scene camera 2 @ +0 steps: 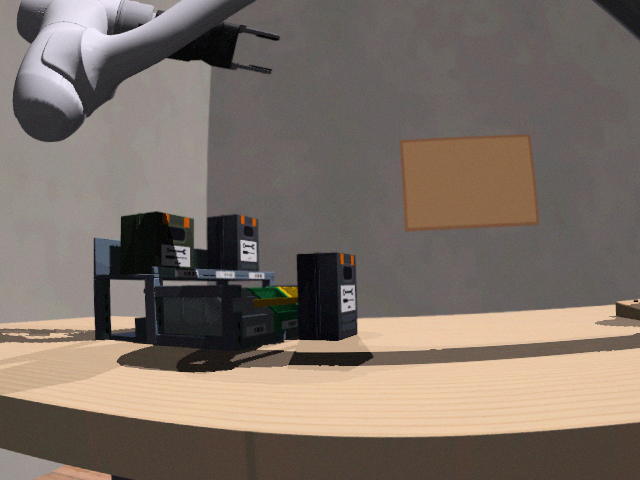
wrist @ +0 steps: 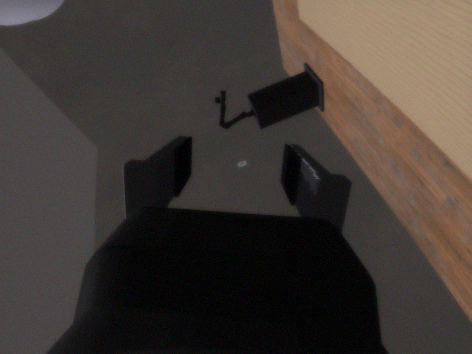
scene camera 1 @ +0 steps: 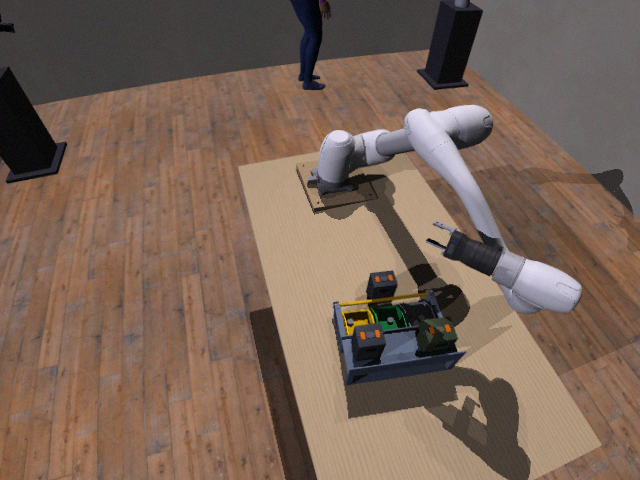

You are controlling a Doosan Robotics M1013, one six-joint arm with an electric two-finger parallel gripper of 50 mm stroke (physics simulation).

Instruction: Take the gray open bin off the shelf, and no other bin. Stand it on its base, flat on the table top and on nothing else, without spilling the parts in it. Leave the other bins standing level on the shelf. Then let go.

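Frame: origin at the arm's base, x ahead, y left, z up, level; centimetres.
Seen in the pictures: gripper, fingertip midpoint: (scene camera 2: 274, 54) (wrist: 237, 159) (scene camera 1: 430, 231); arm's base, origin of the base link: (scene camera 1: 331, 180).
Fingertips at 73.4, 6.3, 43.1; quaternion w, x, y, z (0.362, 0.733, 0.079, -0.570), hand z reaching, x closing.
Pixels of each thing's middle, then the offset from my fingertips to it, as dx, dy, dz. Level surfaces: height alone.
- yellow bin, body centre: (scene camera 2: 274, 306) (scene camera 1: 359, 330) +7.5, -20.0, -40.9
- yellow bar, body centre: (scene camera 2: 300, 299) (scene camera 1: 383, 299) -1.4, -7.6, -39.3
- table, its level: dz -45.3
- dark green case, body centre: (scene camera 2: 157, 246) (scene camera 1: 435, 335) +20.1, +1.0, -30.3
The gray open bin (scene camera 1: 419, 313) (scene camera 2: 256, 319) stands in the lower level of the blue-gray shelf (scene camera 1: 400, 344) (scene camera 2: 102, 304), at the end of the row, in shadow; its parts are hard to make out. Beside it stand the green bin (scene camera 1: 388, 318) (scene camera 2: 287, 314) and the yellow bin (scene camera 1: 358, 322) (scene camera 2: 290, 292), both level. A yellow bar (scene camera 1: 361, 302) (scene camera 2: 271, 301) runs across the bins' side of the shelf. My gripper (scene camera 1: 431, 232) (scene camera 2: 275, 53) (wrist: 237, 159) is open and empty, high above the table and away from the shelf, pointing roughly sideways. The gray bin does not show in the wrist view.
A dark case (scene camera 1: 382, 284) (scene camera 2: 328, 294) stands on the table (scene camera 1: 305, 258) (scene camera 2: 465, 377) close to the shelf's bin side. Another dark case (scene camera 1: 368, 343) (scene camera 2: 232, 242) and a dark green case (scene camera 1: 437, 335) (scene camera 2: 155, 242) stand on the shelf's top. A black pedestal (wrist: 287, 99) stands beyond the table.
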